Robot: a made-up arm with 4 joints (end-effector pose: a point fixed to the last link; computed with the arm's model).
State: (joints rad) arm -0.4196 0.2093 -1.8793 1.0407
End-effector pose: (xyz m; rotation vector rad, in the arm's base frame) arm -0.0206 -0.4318 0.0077 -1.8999 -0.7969 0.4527
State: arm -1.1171 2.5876 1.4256 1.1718
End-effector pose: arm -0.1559 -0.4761 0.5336 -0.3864 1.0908 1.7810
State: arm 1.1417 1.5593 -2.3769 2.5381
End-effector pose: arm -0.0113 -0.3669 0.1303 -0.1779 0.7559 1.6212
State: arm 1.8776 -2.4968 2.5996 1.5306
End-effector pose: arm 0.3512 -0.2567 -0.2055 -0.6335 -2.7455 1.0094
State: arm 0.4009 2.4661 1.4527 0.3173
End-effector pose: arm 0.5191 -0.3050 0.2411 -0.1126 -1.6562 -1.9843
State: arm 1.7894 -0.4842 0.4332 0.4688
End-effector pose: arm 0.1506 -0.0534 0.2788 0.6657 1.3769 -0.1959
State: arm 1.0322 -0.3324 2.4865 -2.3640
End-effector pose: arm 0.2486 -0.4592 -0.0005 -1.9653 -0.8261 -1.7336
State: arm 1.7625 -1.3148 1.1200 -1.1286
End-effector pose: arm 0.3913 -0.4299 0.0119 -1.5365 -1.9339 -0.9886
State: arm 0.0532 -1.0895 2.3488 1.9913
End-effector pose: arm 0.1405 -0.2329 0.4793 1.3601 -0.0038 -1.3291
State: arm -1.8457 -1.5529 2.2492 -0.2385
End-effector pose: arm -0.3687 -0.5180 0.1438 0.1432 0.4897 1.5970
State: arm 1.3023 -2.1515 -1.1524 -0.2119
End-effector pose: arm -0.0758 -0.5532 -0.0780 0.3712 -0.1722 1.7602
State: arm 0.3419 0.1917 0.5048 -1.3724
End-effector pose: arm 0.1250 -0.0262 0.4123 0.5954 1.6205 0.0951
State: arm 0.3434 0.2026 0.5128 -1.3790
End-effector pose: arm 0.1291 -0.0274 0.4126 0.6089 1.6229 0.0907
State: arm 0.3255 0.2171 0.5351 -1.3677
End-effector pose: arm 0.1246 -0.0303 0.4170 0.6343 1.5841 0.0911
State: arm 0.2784 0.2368 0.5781 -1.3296
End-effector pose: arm 0.1063 -0.0355 0.4266 0.6760 1.4837 0.0988
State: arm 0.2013 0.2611 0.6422 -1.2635
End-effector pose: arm 0.0727 -0.0424 0.4385 0.7327 1.3195 0.1146
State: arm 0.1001 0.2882 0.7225 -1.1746
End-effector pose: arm 0.0258 -0.0496 0.4474 0.7996 1.1047 0.1377
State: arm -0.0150 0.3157 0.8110 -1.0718
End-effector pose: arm -0.0285 -0.0555 0.4484 0.8707 0.8617 0.1659
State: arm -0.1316 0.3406 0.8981 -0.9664
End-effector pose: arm -0.0821 -0.0590 0.4403 0.9395 0.6184 0.1965
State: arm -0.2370 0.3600 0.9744 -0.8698
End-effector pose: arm -0.1279 -0.0604 0.4259 0.9997 0.4017 0.2262
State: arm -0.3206 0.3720 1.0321 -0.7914
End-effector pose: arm -0.1619 -0.0601 0.4103 1.0455 0.2328 0.2511
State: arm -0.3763 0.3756 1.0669 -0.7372
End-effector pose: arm -0.1834 -0.0591 0.3977 1.0726 0.1231 0.2687
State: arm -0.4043 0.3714 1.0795 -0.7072
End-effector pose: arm -0.1944 -0.0579 0.3902 1.0807 0.0704 0.2781
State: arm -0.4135 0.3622 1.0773 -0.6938
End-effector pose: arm -0.1987 -0.0569 0.3865 1.0757 0.0558 0.2819
